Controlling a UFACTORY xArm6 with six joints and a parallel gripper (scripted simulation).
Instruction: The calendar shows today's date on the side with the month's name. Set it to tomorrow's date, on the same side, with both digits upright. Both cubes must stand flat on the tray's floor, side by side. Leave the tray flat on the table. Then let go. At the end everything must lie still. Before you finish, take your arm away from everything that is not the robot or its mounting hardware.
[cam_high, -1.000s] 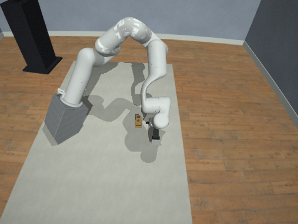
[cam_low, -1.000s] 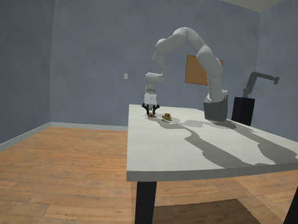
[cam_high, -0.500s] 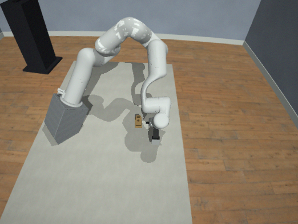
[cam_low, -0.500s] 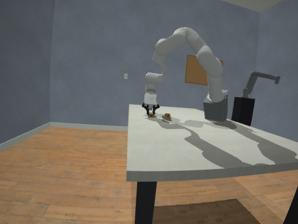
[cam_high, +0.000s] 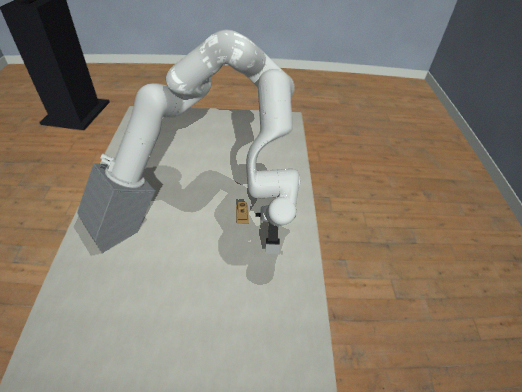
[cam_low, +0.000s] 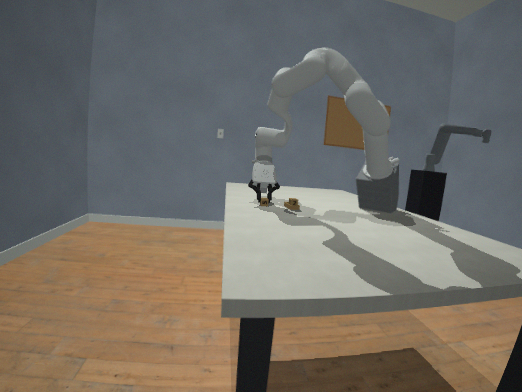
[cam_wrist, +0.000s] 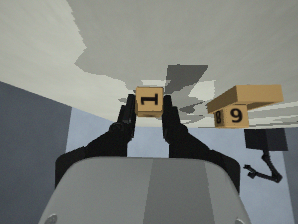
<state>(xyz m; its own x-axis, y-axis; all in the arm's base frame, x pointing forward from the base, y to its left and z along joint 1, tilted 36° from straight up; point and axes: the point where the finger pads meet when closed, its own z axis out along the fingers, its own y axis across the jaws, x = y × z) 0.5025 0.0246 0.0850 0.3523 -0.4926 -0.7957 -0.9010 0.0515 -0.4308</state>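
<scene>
Right now my hand is 1 cm to the right of the wooden digit cube and 2 cm above it. From my hand the other things lie so: wooden calendar tray: 11 cm behind, 1 cm to the left, 2 cm below.
</scene>
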